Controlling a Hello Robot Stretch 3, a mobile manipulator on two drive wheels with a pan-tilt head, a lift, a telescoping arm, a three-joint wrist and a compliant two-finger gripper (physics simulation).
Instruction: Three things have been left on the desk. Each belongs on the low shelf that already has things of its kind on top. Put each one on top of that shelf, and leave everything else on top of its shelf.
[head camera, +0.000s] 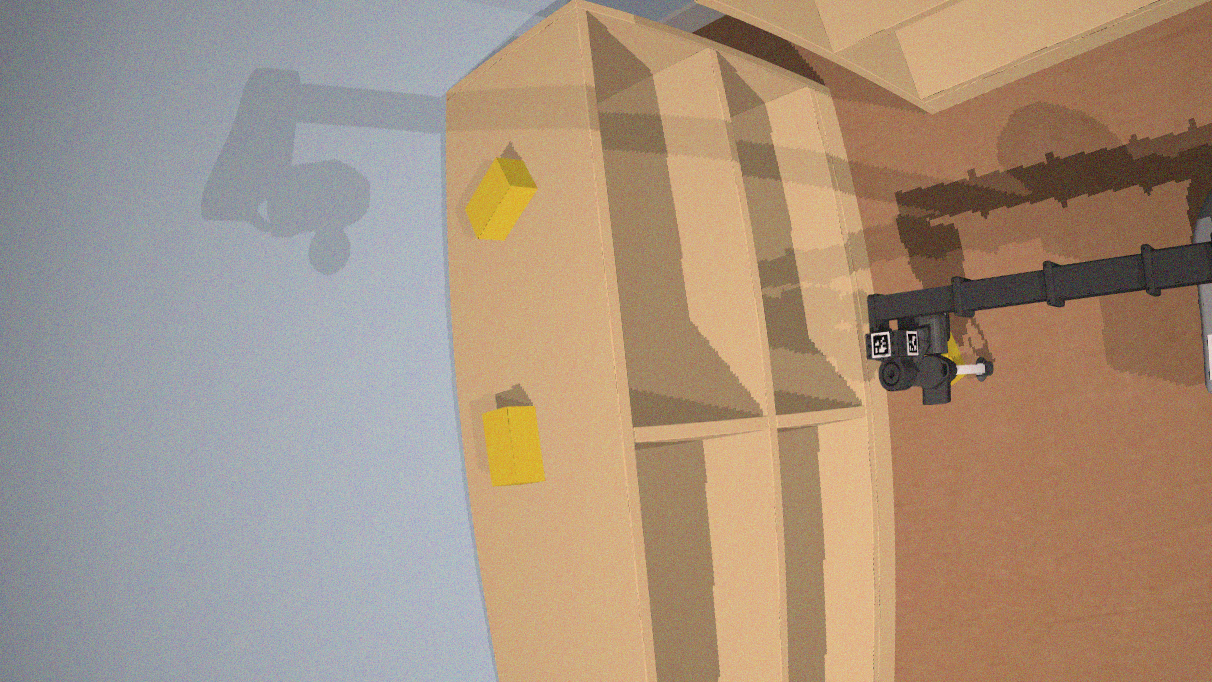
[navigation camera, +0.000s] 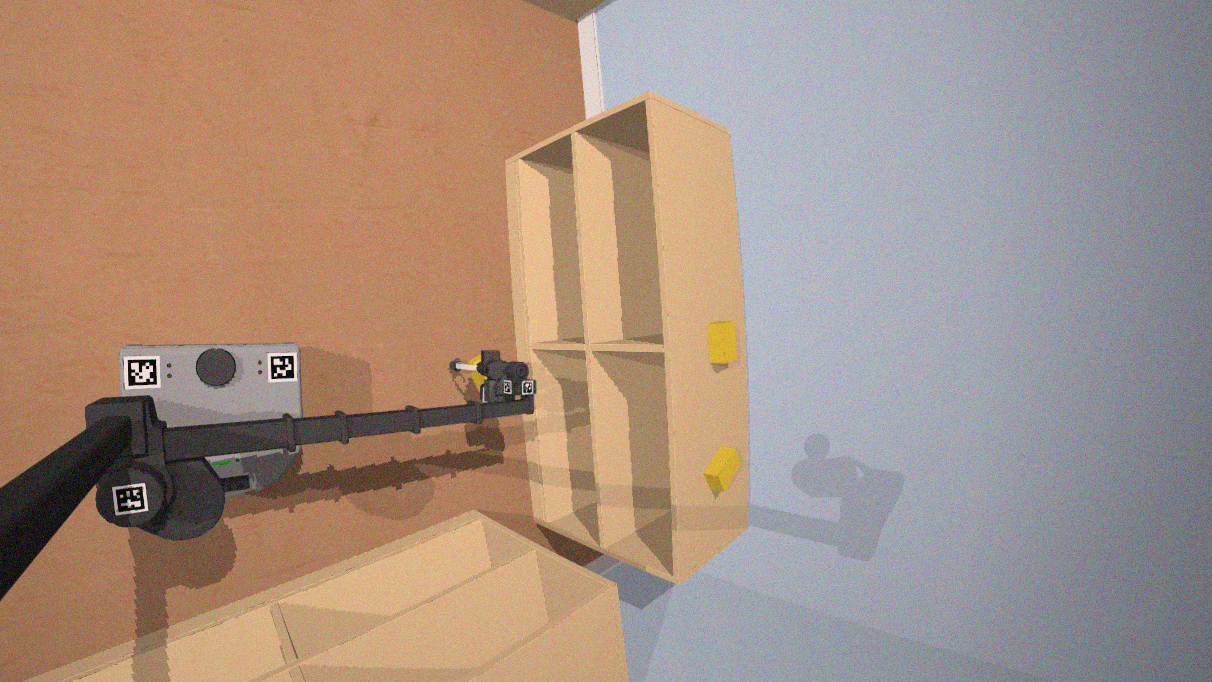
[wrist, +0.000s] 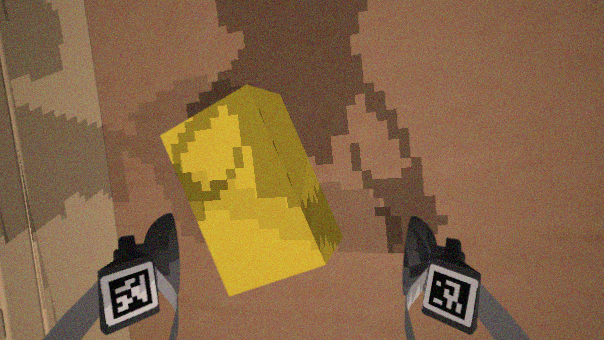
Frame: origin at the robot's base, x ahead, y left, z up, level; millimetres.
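Seen in the pictures: robot's base, link origin: (navigation camera: 216, 365).
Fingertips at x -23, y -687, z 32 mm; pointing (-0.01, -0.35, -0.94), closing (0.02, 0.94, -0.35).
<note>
Pixels of each thing's middle, then the offset from my fingertips to it. Level surfaces: height alone.
- yellow block, body centre: (head camera: 940, 356) (navigation camera: 483, 373) 9 mm down, 27 mm back, 27 mm right
- low wooden shelf, surface height: 579 mm up
- angle, body centre: (head camera: 500, 198) (navigation camera: 722, 468) 601 mm up, 271 mm back, 367 mm right
- nearly straight, body centre: (head camera: 513, 447) (navigation camera: 722, 341) 601 mm up, 65 mm ahead, 355 mm right
A yellow block (head camera: 955, 346) (navigation camera: 478, 378) (wrist: 235, 220) lies on the floor close to the front of a low wooden shelf (head camera: 559, 322) (navigation camera: 699, 254). In the wrist view it lies tilted between and beyond the two fingertips, nearer the left finger. My gripper (head camera: 950, 370) (navigation camera: 484, 367) (wrist: 292, 241) is open and points down above the block, which the wrist partly hides in the head and navigation views. Two yellow blocks sit on the shelf's top: one turned at an angle (head camera: 501, 199) (navigation camera: 722, 469), one nearly straight (head camera: 513, 445) (navigation camera: 722, 341). The desk does not show.
A second wooden shelf (head camera: 1017, 50) (navigation camera: 593, 648) stands at an angle beside the first, near its corner. A blue wall (head camera: 254, 466) (navigation camera: 974, 254) is behind the first shelf. My arm (head camera: 1093, 278) (navigation camera: 372, 424) reaches across the floor from the base (navigation camera: 186, 398).
</note>
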